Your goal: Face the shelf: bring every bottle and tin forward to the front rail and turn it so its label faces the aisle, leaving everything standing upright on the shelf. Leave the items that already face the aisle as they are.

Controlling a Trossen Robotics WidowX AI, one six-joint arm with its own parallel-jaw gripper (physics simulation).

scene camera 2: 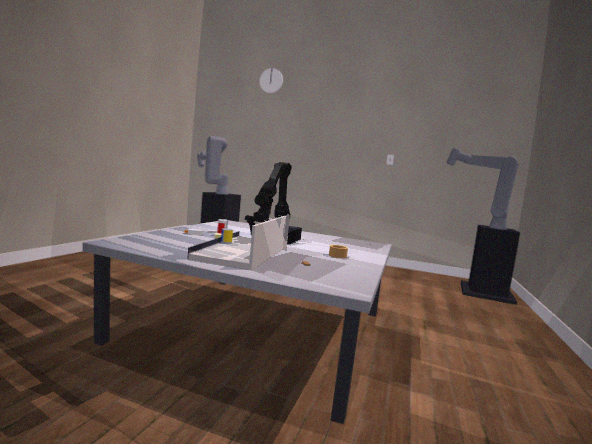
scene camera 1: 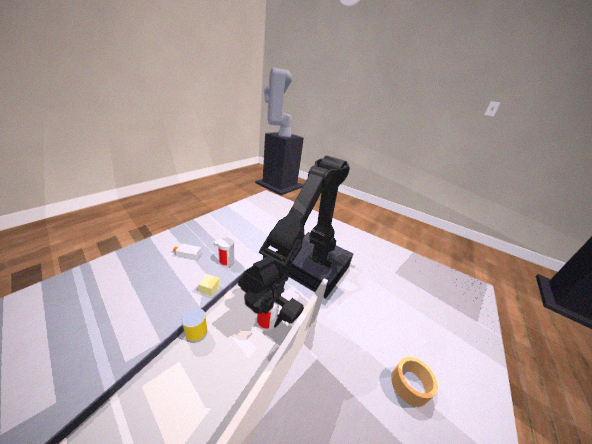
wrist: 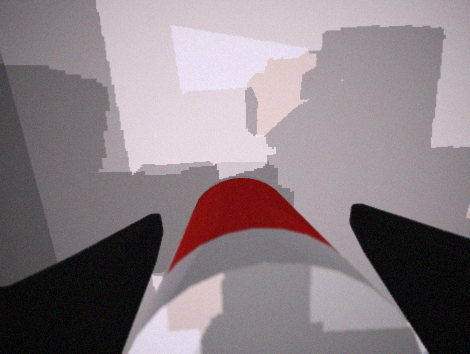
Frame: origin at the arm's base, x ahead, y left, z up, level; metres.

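Where they show: gripper, fingertip midpoint: [scene camera 1: 263, 317] [wrist: 255, 217]; arm's base, origin of the base link: [scene camera 1: 319, 257].
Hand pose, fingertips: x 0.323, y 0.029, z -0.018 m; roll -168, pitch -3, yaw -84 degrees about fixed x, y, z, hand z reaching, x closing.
Observation:
Things, the pixels of their top centre, and the offset from my fingertips. "*": a spot on its surface instead.
- white tin with a red label, surface spot: [wrist: 245, 205] [scene camera 1: 262, 315] * 0.014 m ahead, 0.009 m left, 0.033 m up
- blue-grey top, surface spot: [scene camera 1: 195, 327] [scene camera 2: 230, 231] * 0.154 m ahead, 0.079 m right, 0.034 m up
- dark front rail, surface spot: [scene camera 1: 125, 378] [scene camera 2: 205, 243] * 0.309 m ahead, 0.105 m right, 0.013 m down
- red-and-white can, middle of its top: [scene camera 1: 226, 242] [scene camera 2: 223, 219] 0.099 m back, 0.304 m right, 0.043 m up
- yellow block, middle of its top: [scene camera 1: 208, 281] 0.023 m ahead, 0.233 m right, 0.018 m down
- white item with an orange tip, middle of its top: [scene camera 1: 185, 248] [scene camera 2: 193, 229] 0.013 m back, 0.448 m right, 0.028 m down
- orange ring, middle of its top: [scene camera 1: 417, 376] [scene camera 2: 338, 246] 0.154 m back, 0.393 m left, 0.006 m down
- small orange piece, middle of its top: [scene camera 2: 306, 262] 0.144 m ahead, 0.333 m left, 0.048 m down
A white tin with a red label [scene camera 1: 263, 320] [wrist: 245, 205] stands upright on the pale shelf [scene camera 1: 172, 395] [scene camera 2: 267, 245], near its back panel. My gripper [scene camera 1: 266, 314] [scene camera 2: 251, 225] [wrist: 255, 217] is open, one finger on each side of this tin, with nothing clamped. The label shows on the tin's upper side in the wrist view; the arm hides much of the tin in scene camera 1. A tin with a yellow label and blue-grey top [scene camera 1: 195, 327] [scene camera 2: 228, 236] stands upright at the dark front rail [scene camera 1: 125, 378] [scene camera 2: 205, 244]; part of its label shows.
Beyond the rail are a red-and-white can [scene camera 1: 226, 252] [scene camera 2: 221, 227], a yellow block [scene camera 1: 208, 285] and a white item with an orange tip [scene camera 1: 188, 251], lying down. Behind the back panel are an orange ring [scene camera 1: 400, 386] [scene camera 2: 338, 253] and a small orange piece [scene camera 2: 306, 263].

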